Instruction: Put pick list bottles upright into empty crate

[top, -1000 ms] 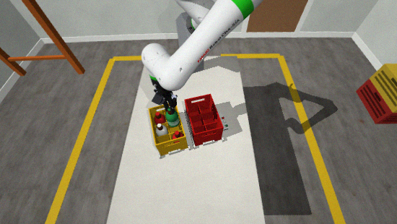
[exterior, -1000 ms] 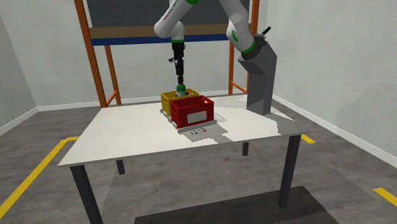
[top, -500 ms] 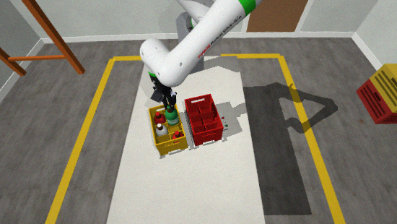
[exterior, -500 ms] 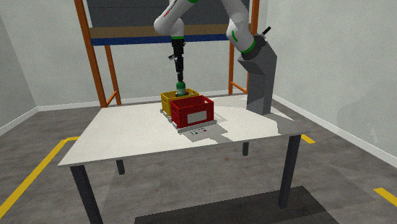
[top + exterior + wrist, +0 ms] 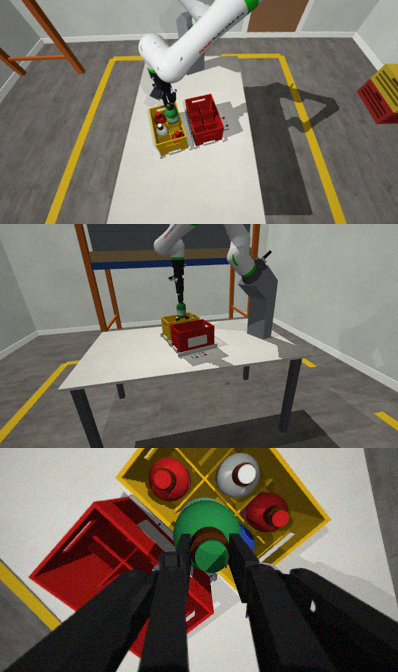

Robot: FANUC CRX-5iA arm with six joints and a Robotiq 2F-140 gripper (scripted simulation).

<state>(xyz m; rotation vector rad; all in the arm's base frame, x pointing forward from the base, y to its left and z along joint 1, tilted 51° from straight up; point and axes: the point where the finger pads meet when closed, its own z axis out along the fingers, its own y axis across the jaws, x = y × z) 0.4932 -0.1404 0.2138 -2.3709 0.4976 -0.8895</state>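
The green-label bottle lies 80 mm below my hand. Also, from my hand: white-capped bottle 260 mm below, 70 mm to the right, 50 mm ahead; blue-labelled bottle 260 mm below, 70 mm behind, 50 mm to the right; yellow crate 270 mm below, 40 mm to the right, 20 mm ahead.
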